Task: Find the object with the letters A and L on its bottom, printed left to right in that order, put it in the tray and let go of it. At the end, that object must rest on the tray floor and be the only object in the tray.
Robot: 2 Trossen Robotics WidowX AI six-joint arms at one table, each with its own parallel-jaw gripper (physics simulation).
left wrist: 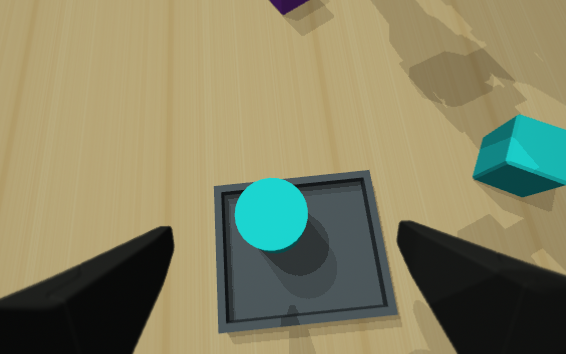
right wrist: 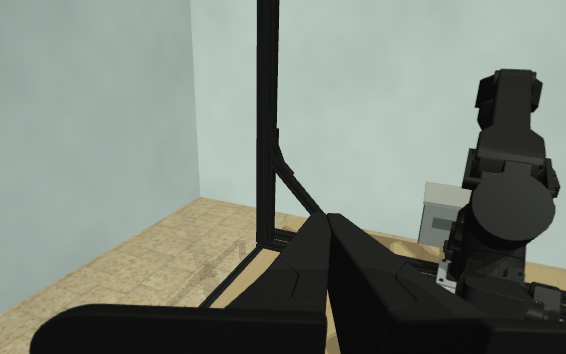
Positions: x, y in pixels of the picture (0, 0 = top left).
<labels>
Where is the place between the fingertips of the right gripper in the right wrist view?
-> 324, 226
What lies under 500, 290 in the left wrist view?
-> The left gripper.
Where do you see a cyan cylinder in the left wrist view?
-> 271, 214
</labels>
